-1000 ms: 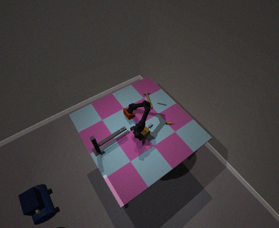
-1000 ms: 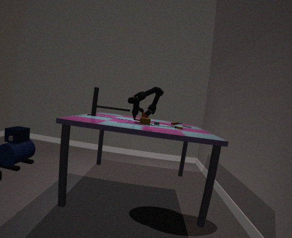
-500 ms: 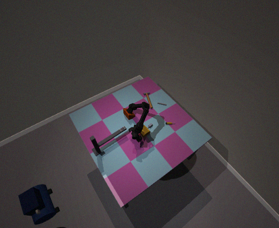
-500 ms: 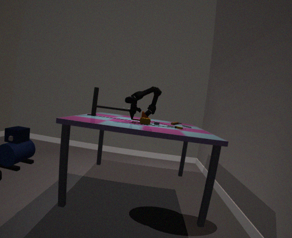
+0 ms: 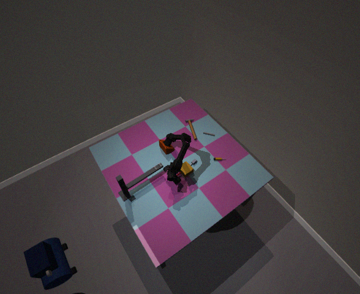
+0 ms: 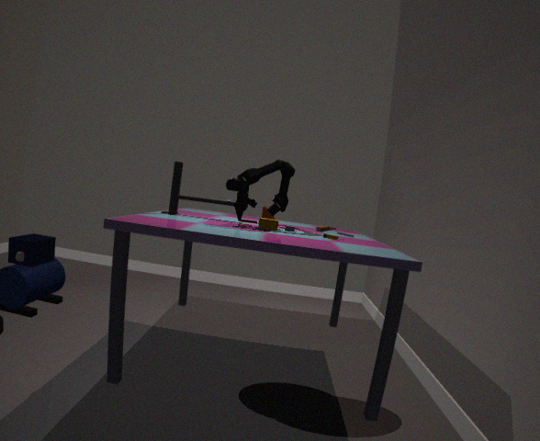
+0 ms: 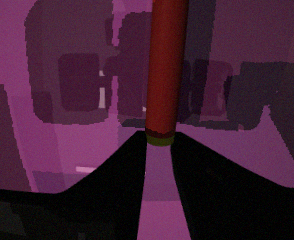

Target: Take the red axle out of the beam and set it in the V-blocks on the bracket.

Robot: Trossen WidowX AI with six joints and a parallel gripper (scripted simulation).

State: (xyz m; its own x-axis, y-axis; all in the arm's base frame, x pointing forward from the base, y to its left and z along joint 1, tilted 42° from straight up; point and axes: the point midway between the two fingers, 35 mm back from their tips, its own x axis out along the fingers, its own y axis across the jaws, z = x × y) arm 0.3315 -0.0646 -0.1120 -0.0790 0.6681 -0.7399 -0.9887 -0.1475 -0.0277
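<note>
My gripper tip is 20 mm past the yellow block and 150 mm to the right of it. Also, from my gripper tip: screwdriver: 40 mm ahead, 500 mm to the left, 10 mm below; then grey rod: 270 mm behind, 600 mm to the left, 10 mm below.
</note>
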